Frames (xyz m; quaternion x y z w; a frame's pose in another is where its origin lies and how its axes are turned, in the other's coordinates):
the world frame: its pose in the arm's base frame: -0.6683 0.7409 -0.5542 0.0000 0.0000 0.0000 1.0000
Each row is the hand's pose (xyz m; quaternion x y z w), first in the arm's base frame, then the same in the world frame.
Working: the arm's base frame: its pose in the world frame: 0.6683 -0.7409 0.5542 0.0000 0.0000 0.0000 1.0000

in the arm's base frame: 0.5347 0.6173 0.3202 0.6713 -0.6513 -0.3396 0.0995
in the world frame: 1.2030 -0.1236 0.8744 0.6713 -0.6513 -0.3396 0.0995
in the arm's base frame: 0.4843 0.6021 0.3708 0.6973 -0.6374 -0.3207 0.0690
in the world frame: 1.1526 -0.1388 0.9250 0.6973 -0.6374 -0.3207 0.0690
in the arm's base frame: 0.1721 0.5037 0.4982 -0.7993 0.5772 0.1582 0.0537
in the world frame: 0.8404 -0.2372 1.0524 -0.7993 0.5772 0.1582 0.0537
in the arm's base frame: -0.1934 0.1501 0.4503 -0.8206 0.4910 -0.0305 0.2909
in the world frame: 0.4749 -0.5908 1.0045 -0.8206 0.4910 -0.0305 0.2909
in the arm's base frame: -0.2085 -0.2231 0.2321 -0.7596 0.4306 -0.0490 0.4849
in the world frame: 0.4598 -0.9640 0.7863 -0.7596 0.4306 -0.0490 0.4849
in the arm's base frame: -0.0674 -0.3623 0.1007 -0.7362 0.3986 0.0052 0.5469
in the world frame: 0.6009 -1.1032 0.6549 -0.7362 0.3986 0.0052 0.5469
